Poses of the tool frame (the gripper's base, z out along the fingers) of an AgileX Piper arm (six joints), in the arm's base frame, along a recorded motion.
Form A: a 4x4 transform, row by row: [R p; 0 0 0 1], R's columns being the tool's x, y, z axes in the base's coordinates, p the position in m. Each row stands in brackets.
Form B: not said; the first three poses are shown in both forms.
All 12 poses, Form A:
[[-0.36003, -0.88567, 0.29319, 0.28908], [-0.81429, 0.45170, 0.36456, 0.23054], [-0.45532, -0.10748, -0.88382, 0.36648], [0, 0, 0, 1]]
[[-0.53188, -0.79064, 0.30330, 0.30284], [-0.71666, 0.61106, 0.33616, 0.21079], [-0.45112, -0.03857, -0.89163, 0.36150], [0, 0, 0, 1]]
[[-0.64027, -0.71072, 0.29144, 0.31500], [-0.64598, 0.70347, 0.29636, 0.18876], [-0.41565, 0.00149, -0.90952, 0.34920], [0, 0, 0, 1]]
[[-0.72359, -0.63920, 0.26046, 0.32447], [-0.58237, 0.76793, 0.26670, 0.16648], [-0.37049, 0.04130, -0.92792, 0.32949], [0, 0, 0, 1]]
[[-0.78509, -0.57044, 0.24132, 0.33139], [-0.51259, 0.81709, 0.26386, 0.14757], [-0.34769, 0.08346, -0.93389, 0.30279], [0, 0, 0, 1]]
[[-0.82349, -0.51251, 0.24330, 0.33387], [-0.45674, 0.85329, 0.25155, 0.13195], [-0.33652, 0.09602, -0.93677, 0.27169], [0, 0, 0, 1]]
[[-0.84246, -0.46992, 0.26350, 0.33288], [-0.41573, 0.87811, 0.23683, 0.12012], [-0.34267, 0.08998, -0.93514, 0.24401], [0, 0, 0, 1]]
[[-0.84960, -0.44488, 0.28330, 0.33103], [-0.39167, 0.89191, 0.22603, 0.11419], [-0.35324, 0.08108, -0.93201, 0.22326], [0, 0, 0, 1]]
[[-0.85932, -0.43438, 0.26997, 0.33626], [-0.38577, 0.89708, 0.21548, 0.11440], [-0.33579, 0.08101, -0.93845, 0.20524], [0, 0, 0, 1]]
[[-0.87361, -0.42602, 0.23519, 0.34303], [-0.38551, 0.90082, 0.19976, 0.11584], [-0.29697, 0.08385, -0.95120, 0.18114], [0, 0, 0, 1]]
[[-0.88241, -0.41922, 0.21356, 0.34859], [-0.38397, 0.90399, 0.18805, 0.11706], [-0.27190, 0.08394, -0.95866, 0.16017], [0, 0, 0, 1]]
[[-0.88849, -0.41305, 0.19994, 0.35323], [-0.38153, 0.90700, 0.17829, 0.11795], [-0.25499, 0.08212, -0.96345, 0.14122], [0, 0, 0, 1]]
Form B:
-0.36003, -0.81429, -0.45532, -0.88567, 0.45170, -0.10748, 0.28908, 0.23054, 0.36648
-0.53188, -0.71666, -0.45112, -0.79064, 0.61106, -0.03857, 0.30284, 0.21079, 0.36150
-0.64027, -0.64598, -0.41565, -0.71072, 0.70347, 0.00149, 0.31500, 0.18876, 0.34920
-0.72359, -0.58237, -0.37049, -0.63920, 0.76793, 0.04130, 0.32447, 0.16648, 0.32949
-0.78509, -0.51259, -0.34769, -0.57044, 0.81709, 0.08346, 0.33139, 0.14757, 0.30279
-0.82349, -0.45674, -0.33652, -0.51251, 0.85329, 0.09602, 0.33387, 0.13195, 0.27169
-0.84246, -0.41573, -0.34267, -0.46992, 0.87811, 0.08998, 0.33288, 0.12012, 0.24401
-0.84960, -0.39167, -0.35324, -0.44488, 0.89191, 0.08108, 0.33103, 0.11419, 0.22326
-0.85932, -0.38577, -0.33579, -0.43438, 0.89708, 0.08101, 0.33626, 0.11440, 0.20524
-0.87361, -0.38551, -0.29697, -0.42602, 0.90082, 0.08385, 0.34303, 0.11584, 0.18114
-0.88241, -0.38397, -0.27190, -0.41922, 0.90399, 0.08394, 0.34859, 0.11706, 0.16017
-0.88849, -0.38153, -0.25499, -0.41305, 0.90700, 0.08212, 0.35323, 0.11795, 0.14122

